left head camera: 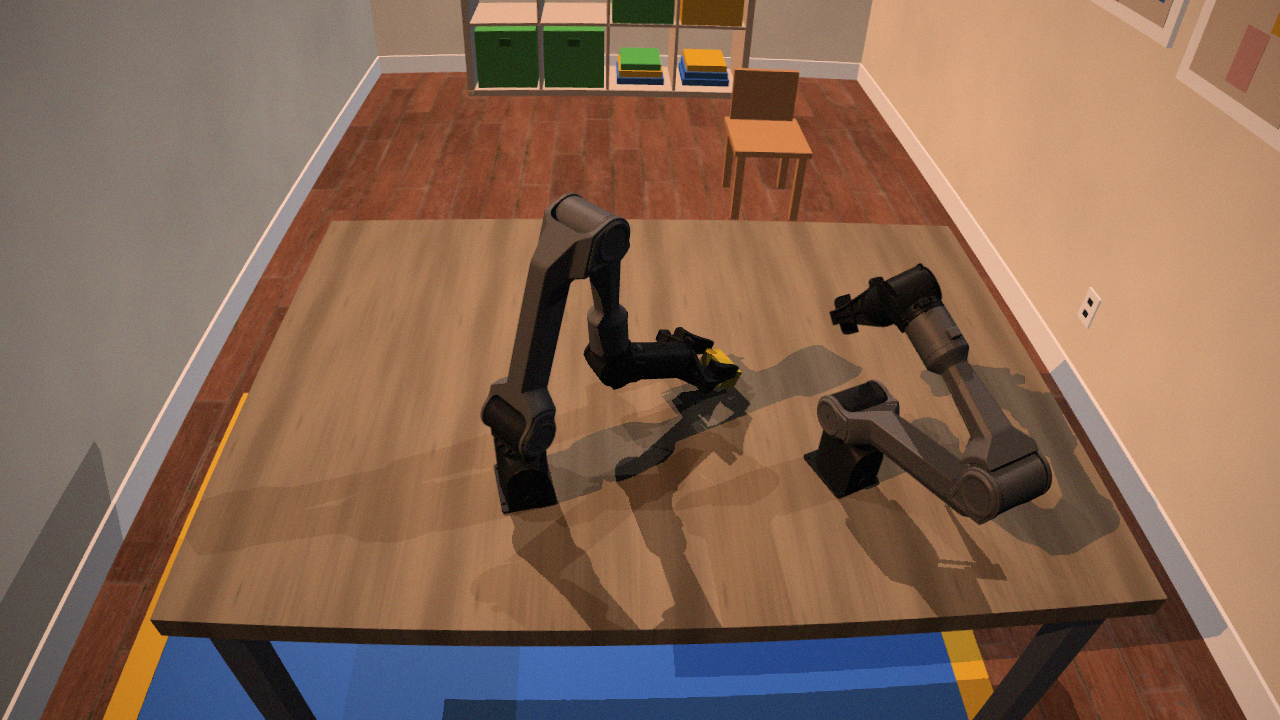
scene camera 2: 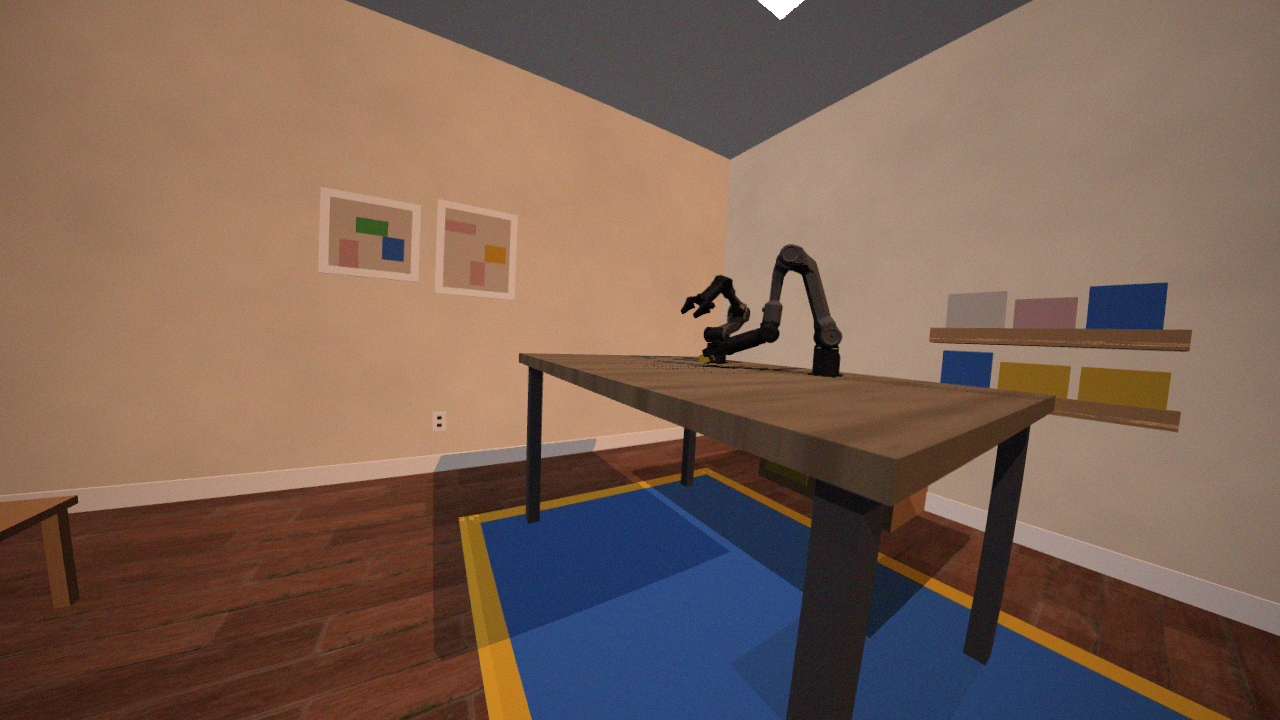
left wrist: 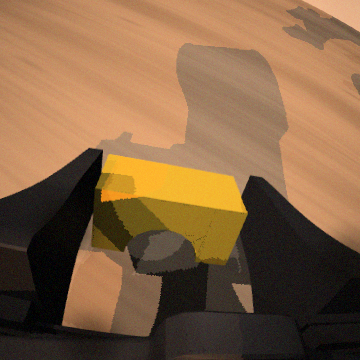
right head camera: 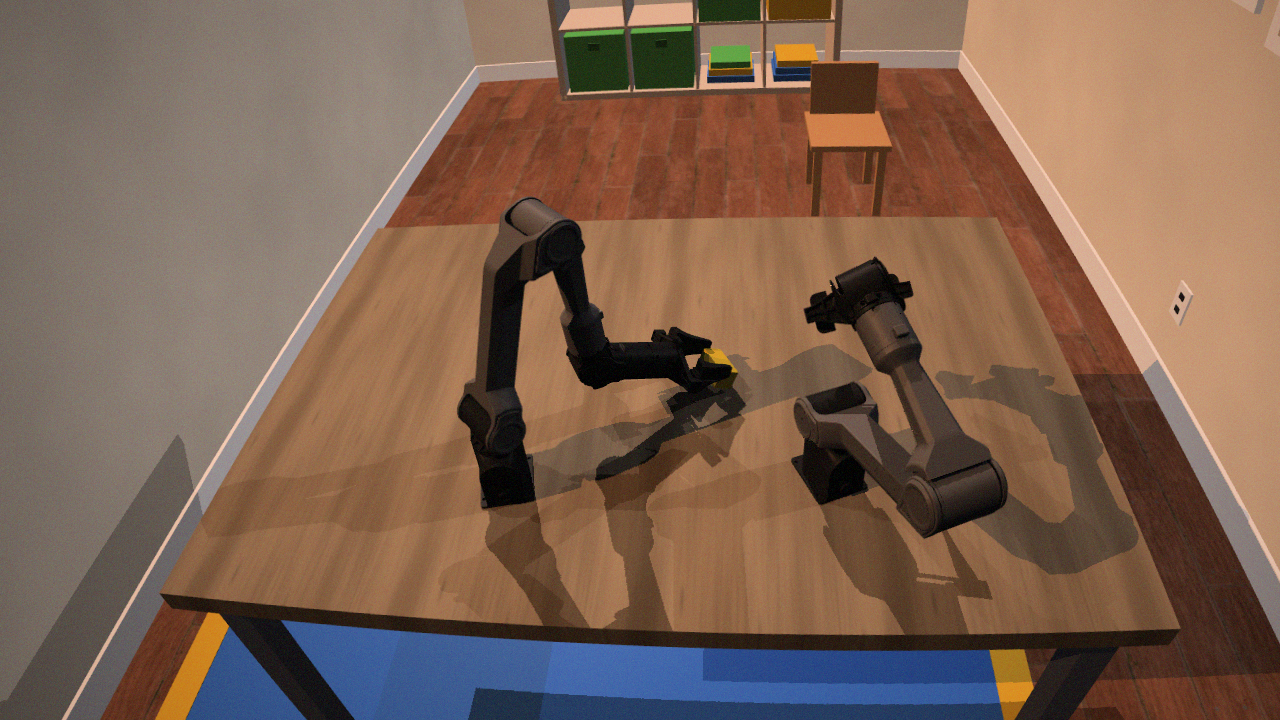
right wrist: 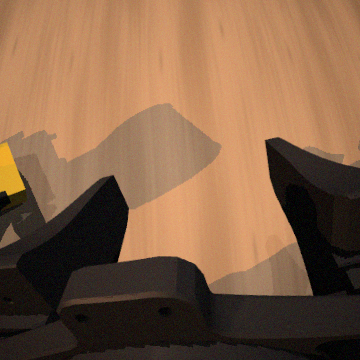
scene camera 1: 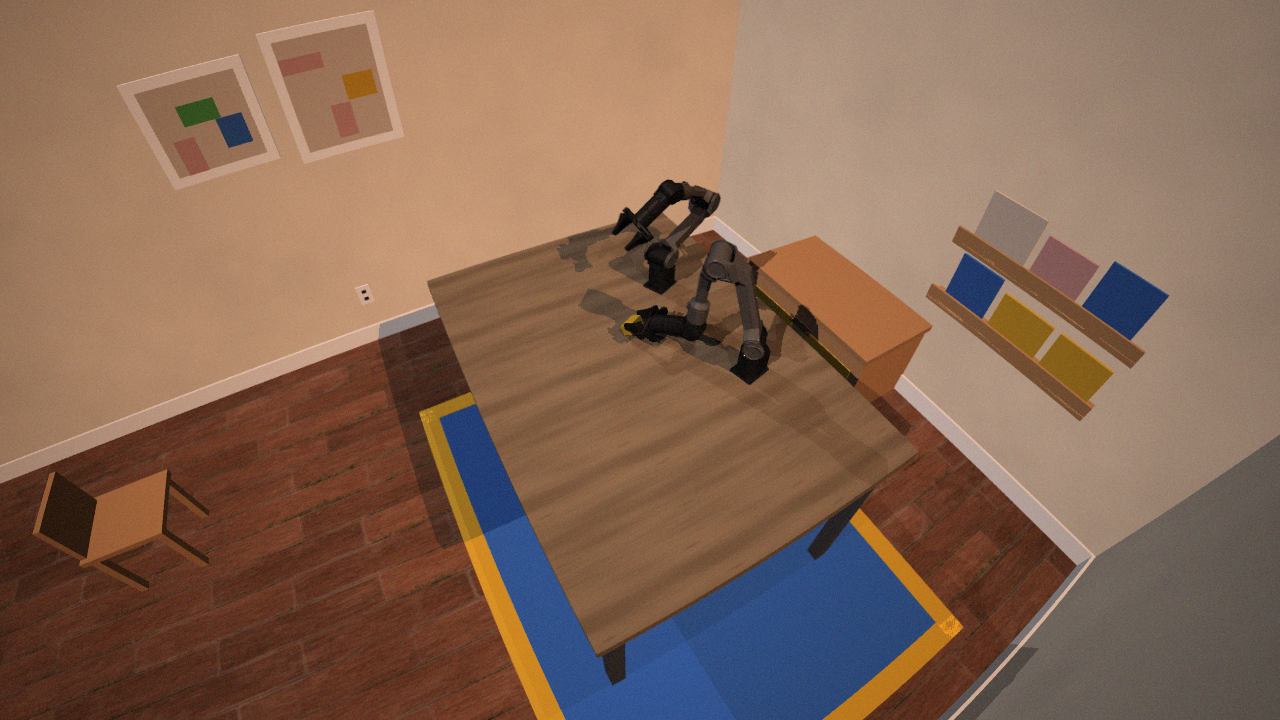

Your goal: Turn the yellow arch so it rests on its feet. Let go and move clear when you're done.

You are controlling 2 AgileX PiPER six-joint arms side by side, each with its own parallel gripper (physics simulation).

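The yellow arch [left head camera: 718,361] [right head camera: 719,367] [scene camera 1: 631,323] [left wrist: 172,192] is between the fingers of my left gripper [left wrist: 174,180], which is shut on its two ends. In the left wrist view its cutout faces back toward the palm. The left gripper lies nearly level, low over the table, so the arch's feet point sideways toward the palm. Whether the arch touches the table cannot be told. Part of the arch [right wrist: 10,172] also shows in the right wrist view. My right gripper [right wrist: 191,176] [scene camera 2: 691,309] is open and empty, raised above the table, apart from the arch.
The wooden table [left head camera: 384,313] [scene camera 1: 572,501] carries both arms. The right arm [left head camera: 980,416] is folded at the right of the left head camera view. Shadows of the arms fall around the arch. A chair [left head camera: 767,134] and a shelf unit [left head camera: 608,92] stand beyond the table.
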